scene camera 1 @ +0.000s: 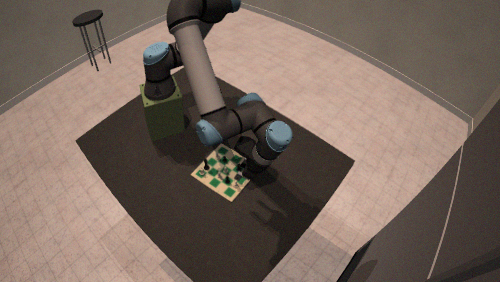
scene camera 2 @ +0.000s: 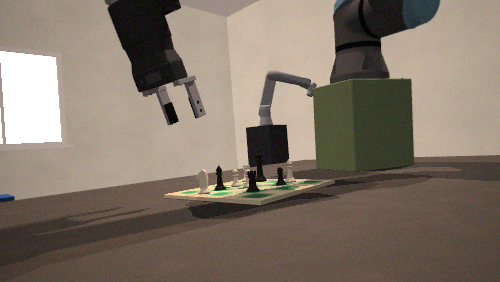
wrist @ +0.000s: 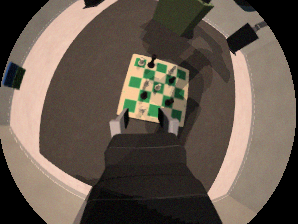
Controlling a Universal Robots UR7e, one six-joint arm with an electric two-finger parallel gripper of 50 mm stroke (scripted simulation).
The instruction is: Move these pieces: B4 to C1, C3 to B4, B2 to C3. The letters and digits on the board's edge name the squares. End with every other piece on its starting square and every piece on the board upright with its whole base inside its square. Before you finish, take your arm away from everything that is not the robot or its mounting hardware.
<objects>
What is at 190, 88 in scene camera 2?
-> My gripper.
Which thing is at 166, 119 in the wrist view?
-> My gripper.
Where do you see a cream chessboard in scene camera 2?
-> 269, 192
</objects>
